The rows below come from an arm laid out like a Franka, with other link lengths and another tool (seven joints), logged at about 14 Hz.
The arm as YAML. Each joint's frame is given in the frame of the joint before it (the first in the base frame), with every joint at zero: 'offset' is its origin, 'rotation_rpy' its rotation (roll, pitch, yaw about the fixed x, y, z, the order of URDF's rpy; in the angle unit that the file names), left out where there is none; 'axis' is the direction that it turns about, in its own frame. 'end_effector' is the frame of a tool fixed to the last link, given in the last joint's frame.
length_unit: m
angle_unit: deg
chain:
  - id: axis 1
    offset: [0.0, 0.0, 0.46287]
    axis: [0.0, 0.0, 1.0]
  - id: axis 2
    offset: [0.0, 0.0, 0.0]
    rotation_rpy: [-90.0, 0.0, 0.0]
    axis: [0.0, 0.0, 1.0]
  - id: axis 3
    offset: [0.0, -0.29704, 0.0]
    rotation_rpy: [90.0, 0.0, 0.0]
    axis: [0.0, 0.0, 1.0]
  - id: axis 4
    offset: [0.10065, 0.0, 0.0]
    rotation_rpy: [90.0, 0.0, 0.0]
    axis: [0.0, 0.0, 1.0]
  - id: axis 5
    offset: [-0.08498, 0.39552, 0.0]
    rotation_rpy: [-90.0, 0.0, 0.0]
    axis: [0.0, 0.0, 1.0]
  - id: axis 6
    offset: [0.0, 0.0, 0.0]
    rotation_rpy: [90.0, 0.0, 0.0]
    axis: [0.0, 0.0, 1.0]
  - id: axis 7
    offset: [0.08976, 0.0, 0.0]
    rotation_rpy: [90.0, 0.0, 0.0]
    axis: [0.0, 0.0, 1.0]
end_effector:
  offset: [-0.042, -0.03, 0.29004]
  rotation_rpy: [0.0, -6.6, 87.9]
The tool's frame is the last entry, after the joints.
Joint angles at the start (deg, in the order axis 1, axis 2, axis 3, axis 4, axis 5, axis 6, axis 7):
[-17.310 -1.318 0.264 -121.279 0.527 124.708 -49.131]
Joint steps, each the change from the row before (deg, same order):
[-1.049 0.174 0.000 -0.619 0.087 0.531 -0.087]
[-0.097 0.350 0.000 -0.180 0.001 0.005 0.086]
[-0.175 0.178 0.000 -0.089 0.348 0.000 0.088]
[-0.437 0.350 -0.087 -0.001 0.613 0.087 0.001]
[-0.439 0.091 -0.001 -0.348 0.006 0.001 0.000]
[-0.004 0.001 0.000 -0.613 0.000 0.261 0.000]
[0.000 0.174 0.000 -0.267 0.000 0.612 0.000]
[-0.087 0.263 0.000 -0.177 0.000 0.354 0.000]
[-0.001 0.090 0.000 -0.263 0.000 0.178 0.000]
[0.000 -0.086 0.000 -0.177 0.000 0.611 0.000]
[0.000 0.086 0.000 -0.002 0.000 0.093 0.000]
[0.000 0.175 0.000 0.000 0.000 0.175 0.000]
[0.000 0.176 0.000 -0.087 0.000 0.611 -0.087]
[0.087 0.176 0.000 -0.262 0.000 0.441 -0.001]
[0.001 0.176 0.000 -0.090 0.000 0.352 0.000]
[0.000 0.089 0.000 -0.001 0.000 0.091 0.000]
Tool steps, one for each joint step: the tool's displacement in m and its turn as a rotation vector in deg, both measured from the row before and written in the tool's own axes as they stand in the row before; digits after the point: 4 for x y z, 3 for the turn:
[0.0045 0.0094 0.0051 -0.054 -0.187 1.028]
[-0.0008 0.0022 0.0046 -0.310 -0.404 0.225]
[-0.0005 0.0010 0.0024 0.099 -0.376 0.458]
[0.0015 0.0025 0.0030 0.303 -0.490 0.855]
[0.0007 0.0051 0.0032 -0.235 -0.316 0.483]
[-0.0021 0.0024 0.0045 -0.226 -0.268 0.044]
[0.0008 -0.0002 0.0030 0.103 0.137 -0.002]
[0.0007 0.0010 0.0033 -0.049 -0.059 0.103]
[-0.0008 0.0010 0.0027 -0.112 -0.133 0.022]
[0.0015 -0.0012 -0.0001 0.323 0.406 -0.035]
[0.0002 -0.0001 0.0007 0.002 0.005 0.002]
[0.0005 -0.0002 0.0014 -0.001 0.002 0.004]
[0.0017 -0.0011 0.0016 0.204 0.274 -0.105]
[-0.0004 -0.0002 0.0032 -0.010 0.002 -0.078]
[0.0006 -0.0003 0.0019 0.051 0.070 -0.001]
[0.0002 -0.0001 0.0007 0.000 0.002 0.002]

